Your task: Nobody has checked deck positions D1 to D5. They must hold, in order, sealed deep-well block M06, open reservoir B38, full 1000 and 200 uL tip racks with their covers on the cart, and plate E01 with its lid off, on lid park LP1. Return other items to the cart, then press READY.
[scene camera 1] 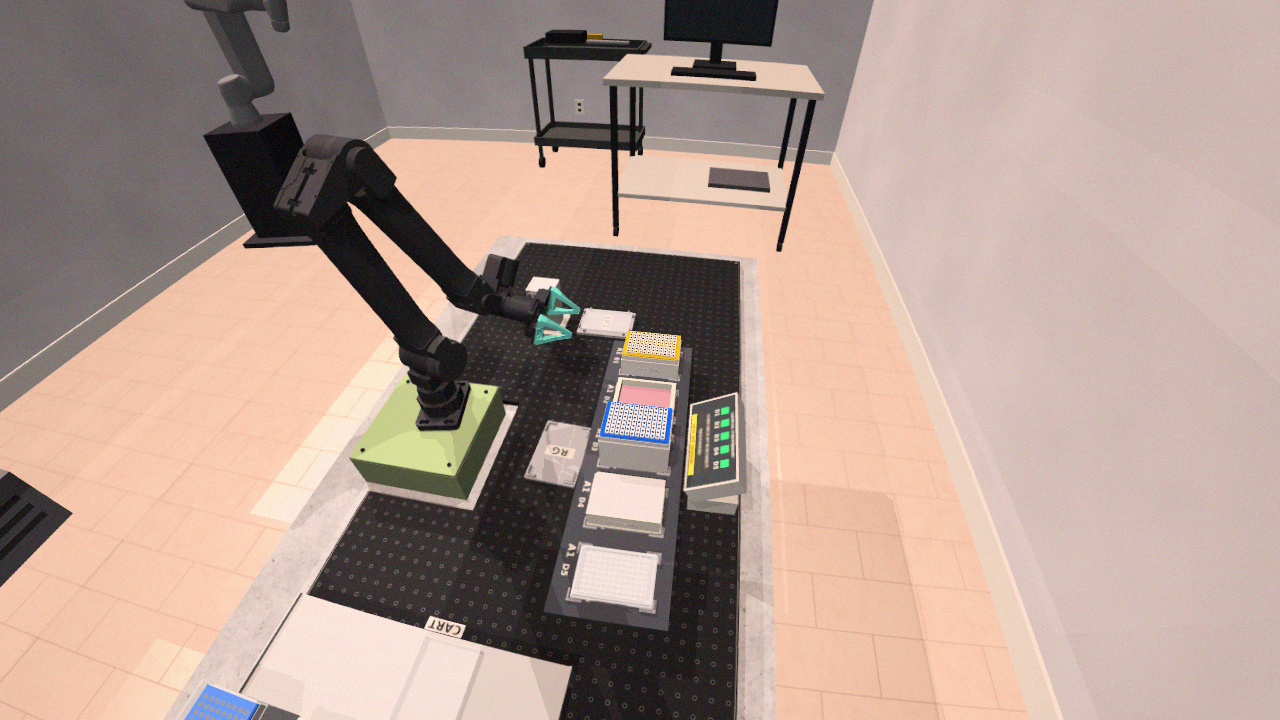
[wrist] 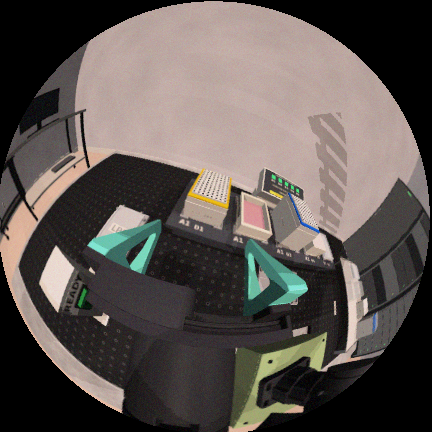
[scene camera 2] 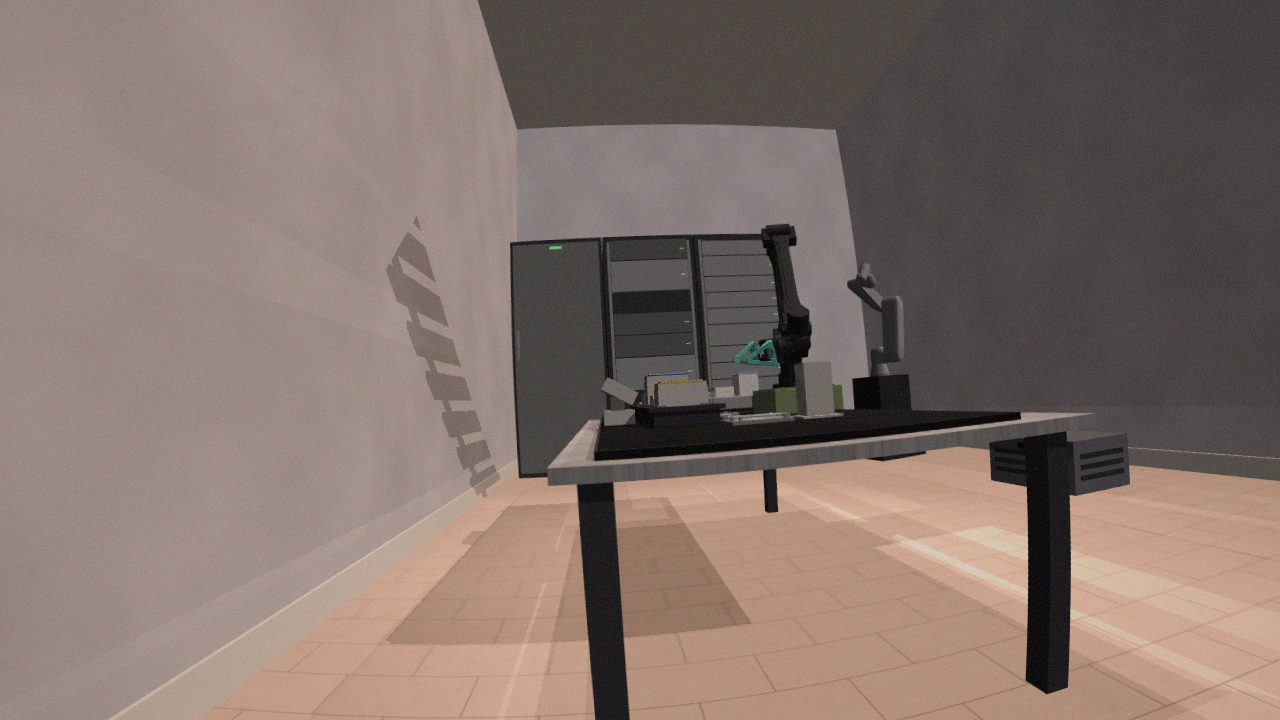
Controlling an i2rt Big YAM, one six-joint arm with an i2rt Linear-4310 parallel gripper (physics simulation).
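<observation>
My open, empty gripper hangs low, beside lid park LP1. LP1 bears no plate or lid. On the deck, D1 holds a yellow-rimmed tip rack. D2 holds an open reservoir with pink liquid. D3 holds a blue-rimmed tip rack. D4 holds a smooth white block; its label is unreadable. D5 holds a white well plate. The READY box has a green button; the arm partly hides it in scene camera 1.
A status panel beside the deck shows several green squares. The RG pad lies between the deck and the green arm base. The white cart bears a blue rack and a flat pale piece.
</observation>
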